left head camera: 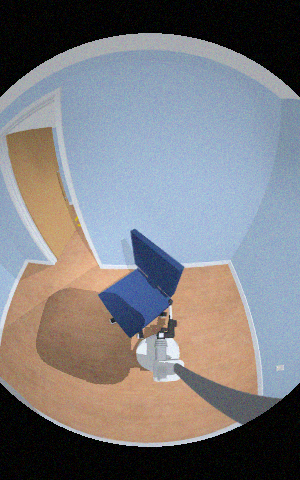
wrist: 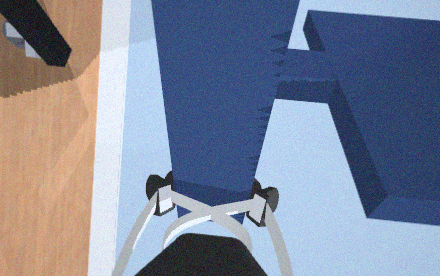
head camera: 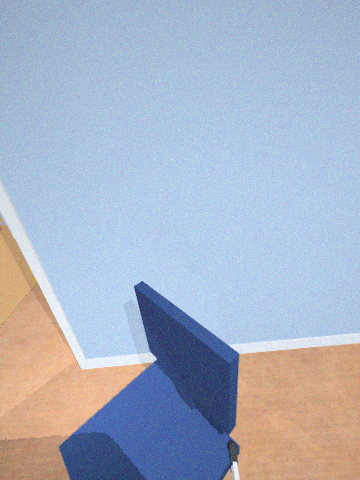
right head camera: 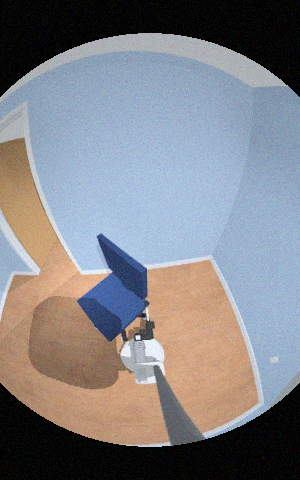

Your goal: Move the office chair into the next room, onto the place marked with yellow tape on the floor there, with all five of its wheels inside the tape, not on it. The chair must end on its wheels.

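Places are measured from the robot's base along level axes (x right, y ahead, z up), in centimetres.
Pixels of known places: gripper, fingertip midpoint: [left head camera: 169, 300] [wrist: 212, 188] [head camera: 231, 445] [right head camera: 145, 301].
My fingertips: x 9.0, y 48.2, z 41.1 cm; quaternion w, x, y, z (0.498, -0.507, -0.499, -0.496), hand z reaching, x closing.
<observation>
For each thing: its middle in the pictures, then the offset to it from my fingertips. "pt": a spot on its surface instead.
- blue office chair at a spot on its surface: [head camera: 145, 415] pt dx -32.8, dy +9.7, dz +3.1 cm
- black base leg at a spot on its surface: [wrist: 45, 40] pt dx -18.3, dy +22.1, dz -33.2 cm
The blue office chair [head camera: 145, 415] [left head camera: 132, 295] [right head camera: 110, 300] stands upright in this room, seat low and backrest towards the wall. My gripper [head camera: 232, 450] [left head camera: 170, 302] [right head camera: 146, 303] [wrist: 212, 188] is at the seat corner beside the backrest. In the wrist view its fingertips press on both sides of the blue seat slab [wrist: 220, 100], shut on it. A black base leg [wrist: 45, 40] with a caster shows there at the upper left; the other wheels are mostly hidden. A scrap of yellow tape [head camera: 33, 272] [left head camera: 78, 221] shows through the doorway; the rest is hidden.
The doorway's white frame [head camera: 48, 295] [left head camera: 59, 135] is left of the chair, with a tan door [head camera: 10, 280] [left head camera: 37, 190] [right head camera: 17, 195] standing in the opening. A blue wall [head camera: 200, 175] rises close behind the backrest. My round white base [left head camera: 145, 352] is close to the chair.
</observation>
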